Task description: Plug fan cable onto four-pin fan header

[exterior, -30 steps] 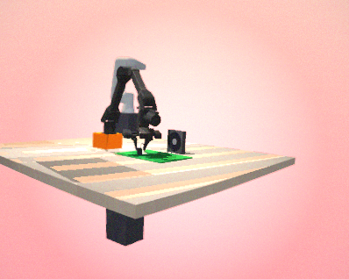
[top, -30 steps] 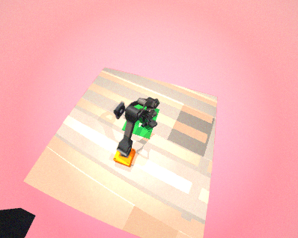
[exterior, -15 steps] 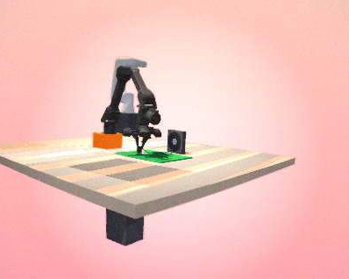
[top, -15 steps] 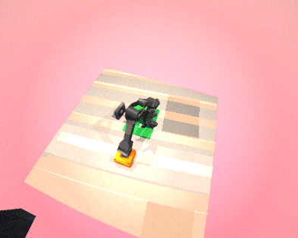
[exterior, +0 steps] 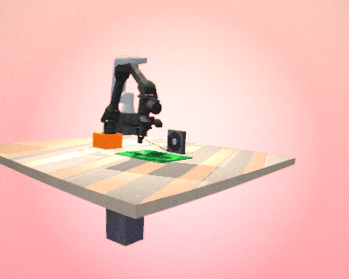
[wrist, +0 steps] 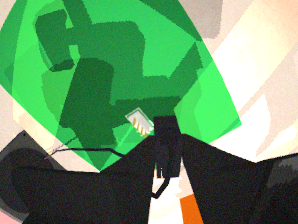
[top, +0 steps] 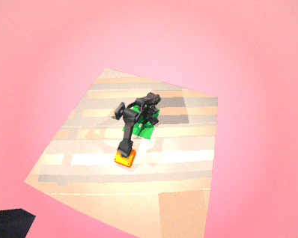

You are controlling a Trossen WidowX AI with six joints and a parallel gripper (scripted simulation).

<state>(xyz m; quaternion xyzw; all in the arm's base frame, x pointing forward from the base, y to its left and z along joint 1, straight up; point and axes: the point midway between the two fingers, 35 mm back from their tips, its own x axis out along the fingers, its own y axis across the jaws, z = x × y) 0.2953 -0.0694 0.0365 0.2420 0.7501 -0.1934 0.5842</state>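
Now: the green board 9 cm below my gripper tip, 5 cm to the left of it and 5 cm ahead of it. The rest, counted from my gripper tip: black fan: 23 cm to the left, 4 cm ahead, 2 cm below; then white fan header: 8 cm below, 4 cm to the left, 1 cm behind; then dark fan plug: 1 cm to the left, 1 cm behind.
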